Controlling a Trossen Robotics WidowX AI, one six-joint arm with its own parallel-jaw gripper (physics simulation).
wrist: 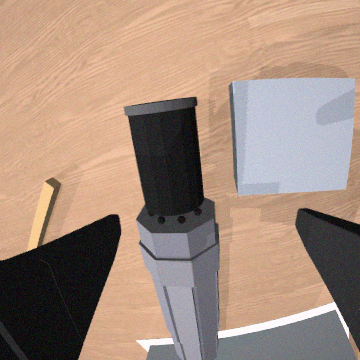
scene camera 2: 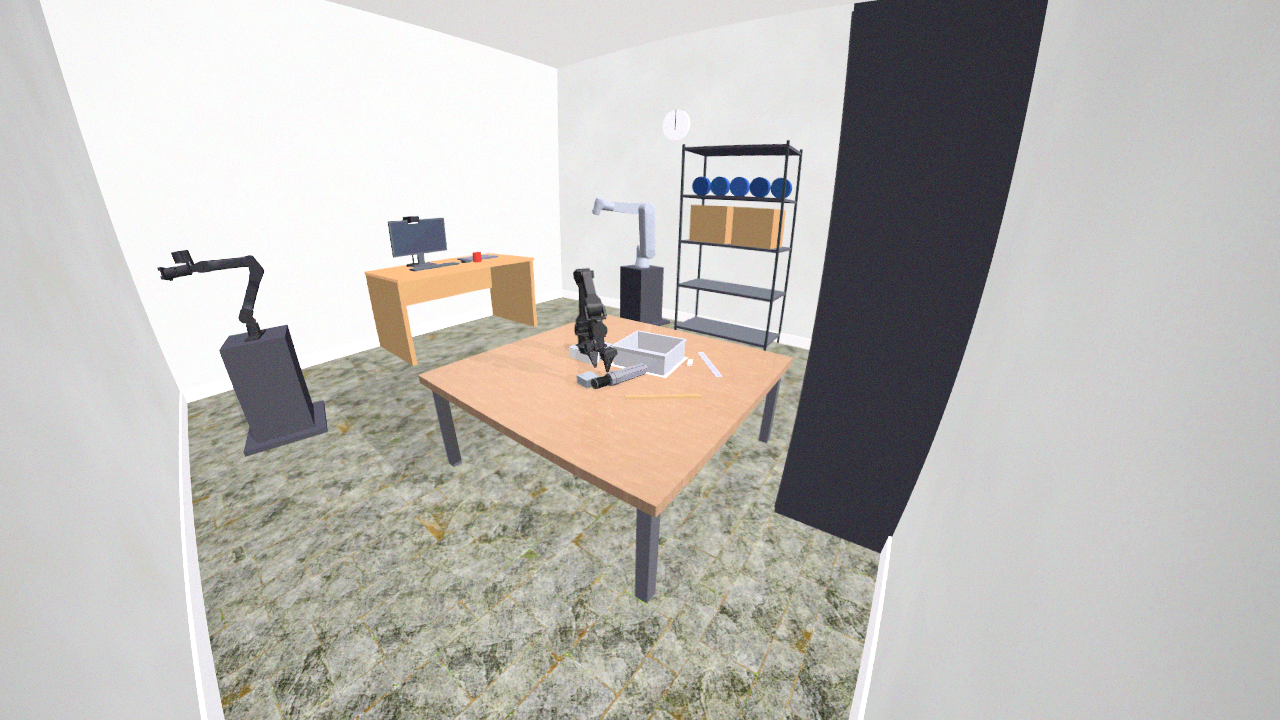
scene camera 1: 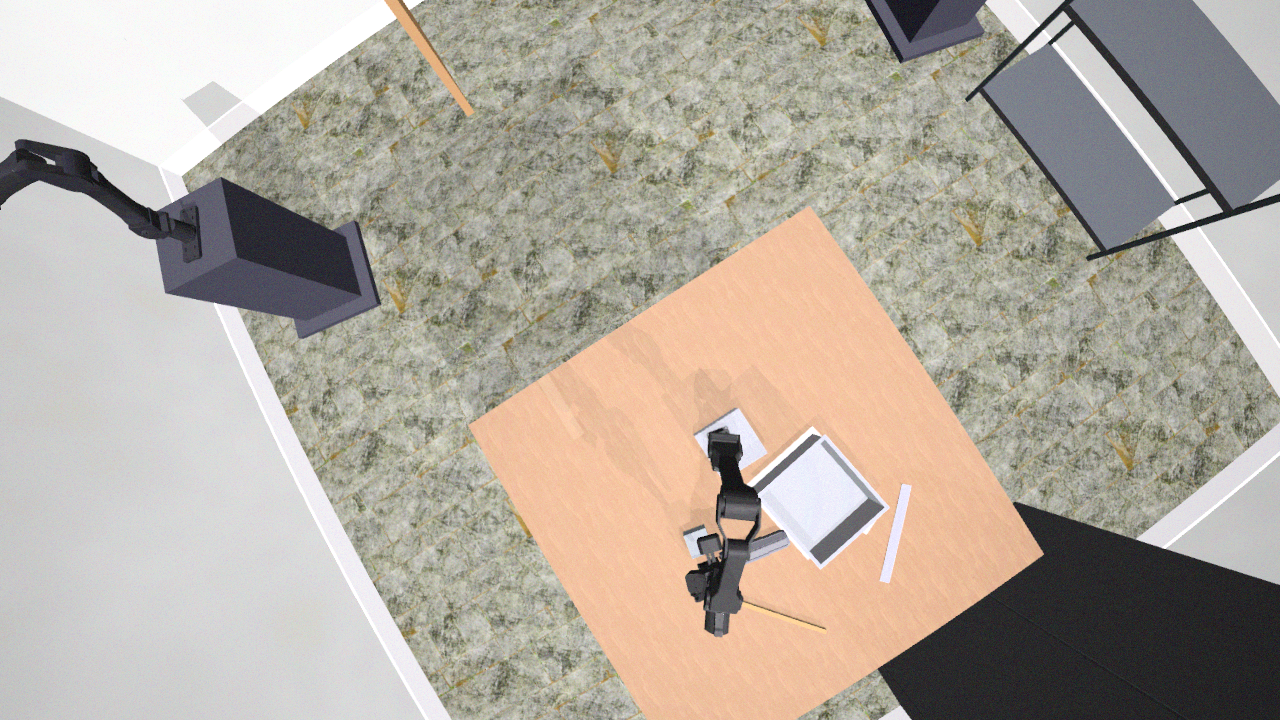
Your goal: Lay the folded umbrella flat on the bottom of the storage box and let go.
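Observation:
The folded umbrella, grey with a black handle, lies on the table outside the storage box. Its far end is close to the box; whether they touch is unclear. The storage box is pale grey and open-topped, and its inner bottom shows bare in scene camera 1. My gripper is open and empty above the umbrella. In the wrist view its fingers stand on either side of the umbrella's grey body, with the left finger nearer. In scene camera 1 the arm hides the fingers and part of the umbrella.
A pale blue-grey block stands beside the black handle. A thin wooden stick lies on the umbrella's other side. A white strip lies beyond the box.

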